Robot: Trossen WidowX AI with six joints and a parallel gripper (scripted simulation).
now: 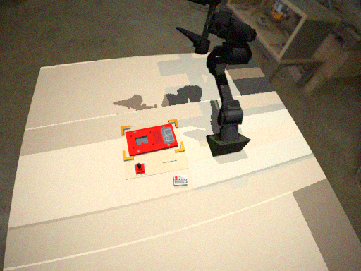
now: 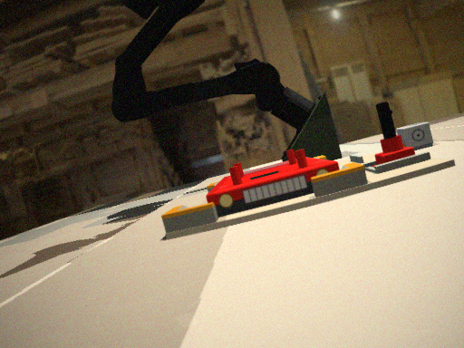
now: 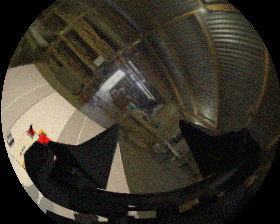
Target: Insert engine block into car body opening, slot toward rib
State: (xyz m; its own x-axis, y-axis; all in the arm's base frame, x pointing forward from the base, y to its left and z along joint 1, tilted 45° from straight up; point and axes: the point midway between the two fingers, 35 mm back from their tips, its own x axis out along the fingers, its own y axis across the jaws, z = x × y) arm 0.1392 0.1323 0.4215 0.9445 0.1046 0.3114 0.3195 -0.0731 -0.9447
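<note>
The grey engine block is 20 mm behind my gripper tip, 340 mm to the left of it and 450 mm below it. From my gripper tip the other things lie so: black peg 130 mm ahead, 280 mm to the left, 430 mm below.
</note>
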